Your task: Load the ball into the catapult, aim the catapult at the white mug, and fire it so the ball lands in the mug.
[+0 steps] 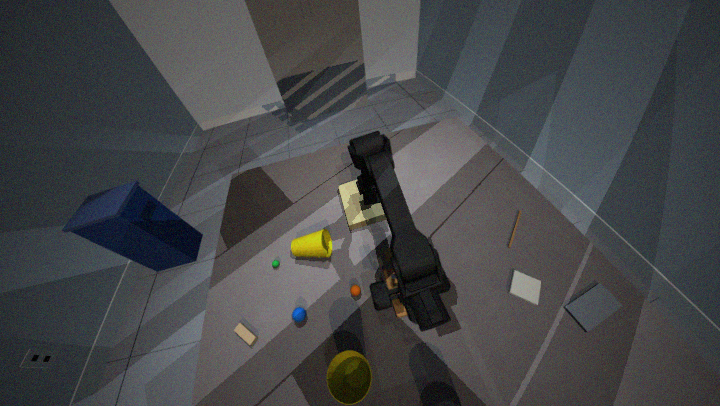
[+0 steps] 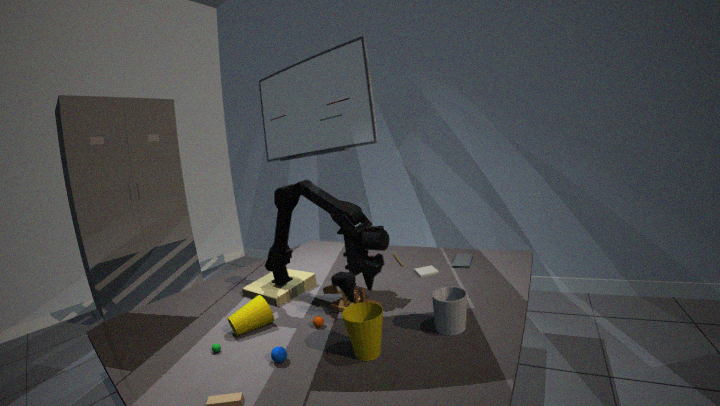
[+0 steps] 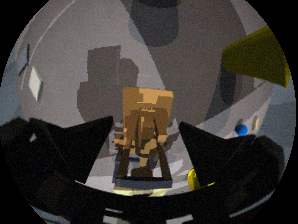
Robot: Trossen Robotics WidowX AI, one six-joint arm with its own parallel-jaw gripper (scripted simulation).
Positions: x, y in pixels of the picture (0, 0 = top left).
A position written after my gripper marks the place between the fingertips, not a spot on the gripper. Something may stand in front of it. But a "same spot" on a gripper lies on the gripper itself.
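Scene:
I can see my gripper in image 1 (406, 296), and it is visible in image 2 and image 3 as well. On my gripper, (image 2: 349, 292) and (image 3: 210, 134) are the same spot.

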